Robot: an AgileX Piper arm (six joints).
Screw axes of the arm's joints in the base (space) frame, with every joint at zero. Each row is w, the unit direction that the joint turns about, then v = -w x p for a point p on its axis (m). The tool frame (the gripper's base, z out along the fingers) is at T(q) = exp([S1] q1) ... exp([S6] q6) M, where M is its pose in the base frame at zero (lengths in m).
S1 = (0, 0, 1, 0, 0, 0)
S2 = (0, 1, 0, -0.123, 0, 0)
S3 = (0, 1, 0, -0.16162, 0, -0.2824)
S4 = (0.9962, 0, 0.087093, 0, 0.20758, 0)
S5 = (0, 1, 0, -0.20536, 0, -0.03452)
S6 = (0.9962, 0, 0.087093, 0, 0.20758, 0)
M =
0.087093 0 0.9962 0.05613
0 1 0 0
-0.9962 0 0.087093 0.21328
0 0 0 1
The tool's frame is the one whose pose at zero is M.
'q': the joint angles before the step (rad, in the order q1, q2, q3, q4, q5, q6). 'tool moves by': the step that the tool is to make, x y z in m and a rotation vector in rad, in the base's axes. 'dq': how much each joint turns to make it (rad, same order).
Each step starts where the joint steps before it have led.
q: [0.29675 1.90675 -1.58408 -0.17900 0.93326 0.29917]
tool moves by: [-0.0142 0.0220 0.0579 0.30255 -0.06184 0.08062]
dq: [0.00008 -0.08391 -0.08282 0.34372 0.01712 -0.14893]
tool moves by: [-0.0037 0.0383 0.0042 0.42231 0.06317 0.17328]
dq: [0.00001 0.03330 0.00016 0.57099 0.00440 -0.28024]
